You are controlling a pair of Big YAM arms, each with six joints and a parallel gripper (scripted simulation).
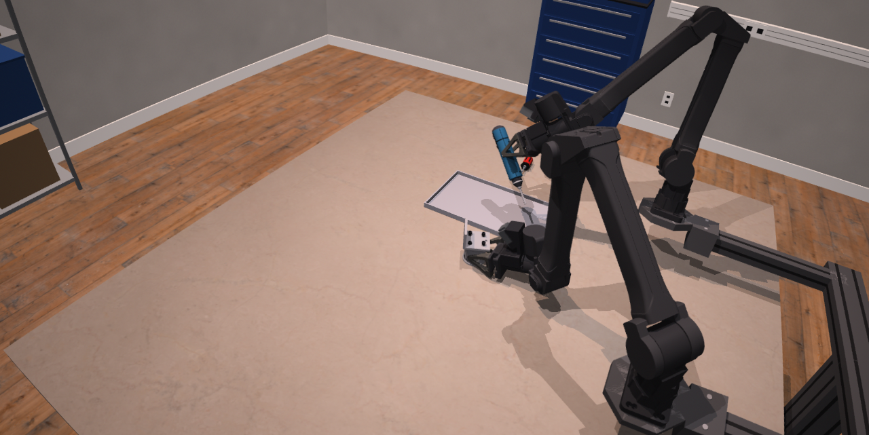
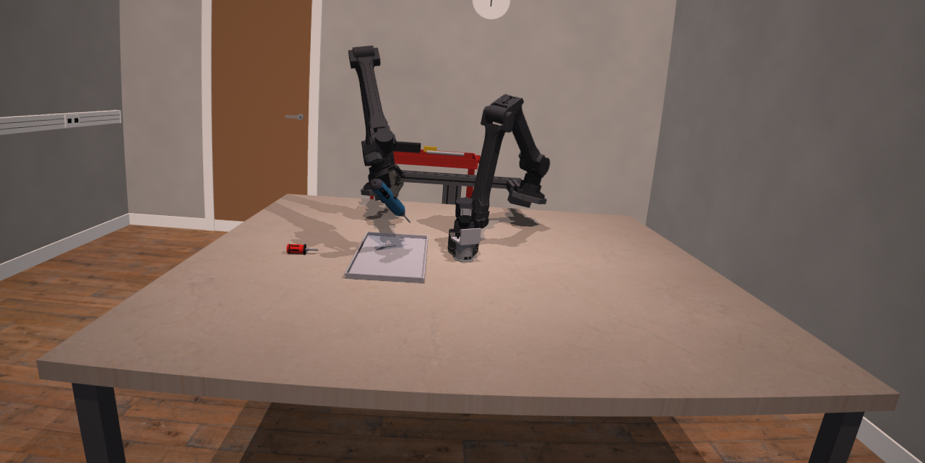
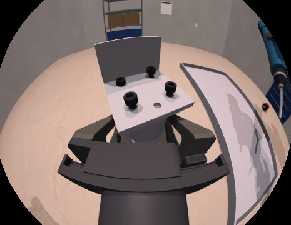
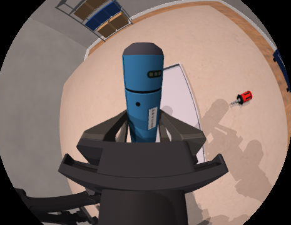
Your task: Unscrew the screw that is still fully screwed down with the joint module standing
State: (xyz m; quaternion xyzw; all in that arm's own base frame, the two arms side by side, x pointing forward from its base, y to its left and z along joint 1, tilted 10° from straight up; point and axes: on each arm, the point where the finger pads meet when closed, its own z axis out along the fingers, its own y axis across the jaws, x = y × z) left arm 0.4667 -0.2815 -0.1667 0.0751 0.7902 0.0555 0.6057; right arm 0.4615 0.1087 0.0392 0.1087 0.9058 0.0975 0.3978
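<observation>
Now: left hand 10 mm below the joint module. The rest, counted from my left hand: flat grey tray 230 mm to the right, 20 mm below; red-handled screwdriver 510 mm to the right, 10 mm below; grey l-shaped bracket 50 mm above.
</observation>
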